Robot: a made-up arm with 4 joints.
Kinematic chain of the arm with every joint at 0, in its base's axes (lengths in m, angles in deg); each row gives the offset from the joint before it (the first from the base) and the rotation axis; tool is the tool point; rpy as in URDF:
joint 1: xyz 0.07 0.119 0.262 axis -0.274 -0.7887 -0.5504
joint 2: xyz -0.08 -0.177 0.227 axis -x
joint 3: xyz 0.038 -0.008 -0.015 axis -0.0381 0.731 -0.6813
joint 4: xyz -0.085 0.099 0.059 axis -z
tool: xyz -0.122 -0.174 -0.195 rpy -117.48 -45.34 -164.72
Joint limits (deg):
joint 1: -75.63..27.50
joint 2: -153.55..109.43
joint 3: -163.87..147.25
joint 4: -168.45..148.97
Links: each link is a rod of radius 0.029 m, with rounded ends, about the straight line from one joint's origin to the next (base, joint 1, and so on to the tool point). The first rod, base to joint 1, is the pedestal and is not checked.
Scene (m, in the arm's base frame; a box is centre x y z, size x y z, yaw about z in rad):
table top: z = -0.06
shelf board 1: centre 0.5 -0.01 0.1 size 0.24 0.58 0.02 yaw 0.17
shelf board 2: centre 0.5 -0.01 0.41 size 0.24 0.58 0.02 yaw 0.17
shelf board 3: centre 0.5 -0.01 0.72 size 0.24 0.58 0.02 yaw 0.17
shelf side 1: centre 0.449 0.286 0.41 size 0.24 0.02 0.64 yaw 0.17
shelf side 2: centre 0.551 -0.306 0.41 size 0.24 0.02 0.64 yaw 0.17
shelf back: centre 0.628 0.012 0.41 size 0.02 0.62 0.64 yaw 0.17
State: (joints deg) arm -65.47 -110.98 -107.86 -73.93
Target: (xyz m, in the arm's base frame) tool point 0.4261 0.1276 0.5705
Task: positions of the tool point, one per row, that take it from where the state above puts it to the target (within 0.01 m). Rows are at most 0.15 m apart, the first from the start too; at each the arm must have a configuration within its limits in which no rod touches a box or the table.
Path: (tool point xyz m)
1: 0.3947 0.0350 0.2965
2: 0.3369 0.0776 0.3231
3: 0.2622 0.1133 0.3528
4: 0.1736 0.1369 0.3822
5: 0.0764 0.1454 0.4095
6: 0.1153 0.1713 0.4295
7: 0.1592 0.1812 0.4579
8: 0.2022 0.1726 0.4930
9: 0.2383 0.1448 0.5319
10: 0.2619 0.0994 0.5705
11: 0.3122 0.1154 0.5762
12: 0.3661 0.1247 0.5782
13: 0.4261 0.1276 0.5705

